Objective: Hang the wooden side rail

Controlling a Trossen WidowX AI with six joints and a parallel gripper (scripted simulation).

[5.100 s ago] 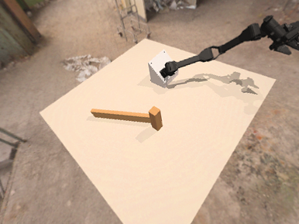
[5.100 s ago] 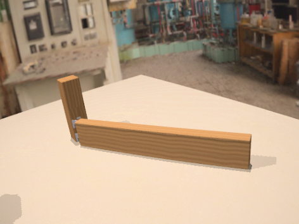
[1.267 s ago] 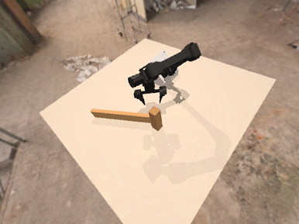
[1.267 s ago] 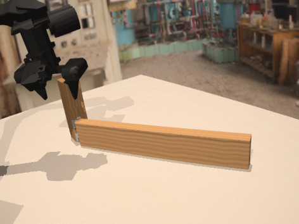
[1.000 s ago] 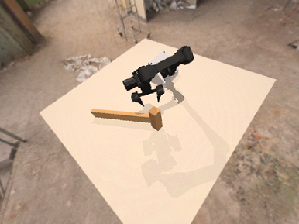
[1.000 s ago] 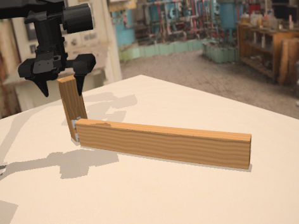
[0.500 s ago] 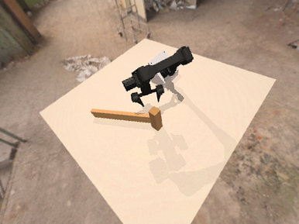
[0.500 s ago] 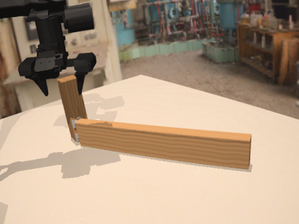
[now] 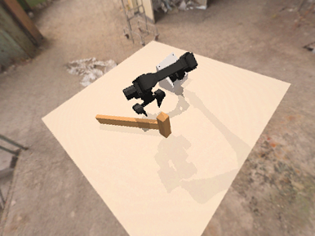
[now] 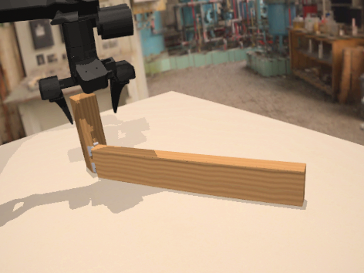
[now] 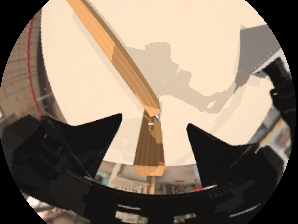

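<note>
Now: the headboard post 1 cm ahead of my gripper tip, 8 cm to the left of it and 7 cm below it.
</note>
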